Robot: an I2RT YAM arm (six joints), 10 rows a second.
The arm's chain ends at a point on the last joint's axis. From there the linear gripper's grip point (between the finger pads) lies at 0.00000 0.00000 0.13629 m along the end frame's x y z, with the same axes.
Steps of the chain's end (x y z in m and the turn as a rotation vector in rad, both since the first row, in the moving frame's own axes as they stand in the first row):
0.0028, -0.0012, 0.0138, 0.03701, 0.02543, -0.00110
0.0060, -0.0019, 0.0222, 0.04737, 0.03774, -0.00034
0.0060, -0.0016, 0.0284, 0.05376, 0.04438, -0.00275
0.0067, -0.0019, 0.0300, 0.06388, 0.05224, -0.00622
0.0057, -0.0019, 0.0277, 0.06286, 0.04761, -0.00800
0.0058, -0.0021, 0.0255, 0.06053, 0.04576, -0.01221
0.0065, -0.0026, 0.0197, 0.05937, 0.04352, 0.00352
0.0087, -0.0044, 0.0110, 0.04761, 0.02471, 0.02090
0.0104, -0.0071, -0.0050, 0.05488, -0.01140, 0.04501
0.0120, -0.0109, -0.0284, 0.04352, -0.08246, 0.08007
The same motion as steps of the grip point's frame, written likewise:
0.0063, -0.0062, 0.0137, 0.03701, 0.02543, -0.00110
0.0111, -0.0084, 0.0220, 0.04737, 0.03774, -0.00034
0.0120, -0.0089, 0.0281, 0.05376, 0.04438, -0.00275
0.0138, -0.0106, 0.0295, 0.06388, 0.05224, -0.00622
0.0121, -0.0105, 0.0273, 0.06286, 0.04761, -0.00800
0.0120, -0.0104, 0.0251, 0.06053, 0.04576, -0.01221
0.0124, -0.0107, 0.0193, 0.05937, 0.04352, 0.00352
0.0121, -0.0109, 0.0108, 0.04761, 0.02471, 0.02090
0.0090, -0.0146, -0.0052, 0.05488, -0.01140, 0.04501
0.0010, -0.0173, -0.0290, 0.04352, -0.08246, 0.08007

